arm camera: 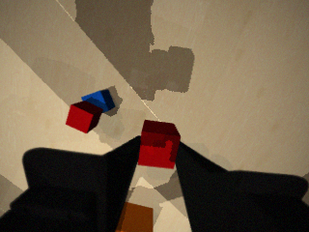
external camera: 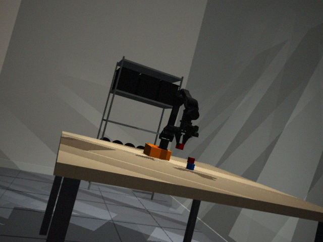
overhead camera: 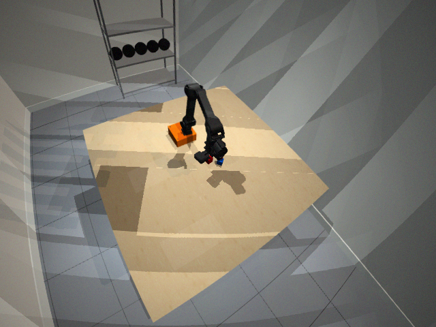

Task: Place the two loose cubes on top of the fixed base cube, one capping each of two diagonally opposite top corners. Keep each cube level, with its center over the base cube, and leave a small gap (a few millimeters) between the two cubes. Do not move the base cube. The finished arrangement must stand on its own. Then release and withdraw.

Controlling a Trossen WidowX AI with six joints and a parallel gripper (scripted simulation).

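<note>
The blue cube lies 100 mm to the left of my gripper tip, 100 mm below it and 30 mm behind it.
</note>
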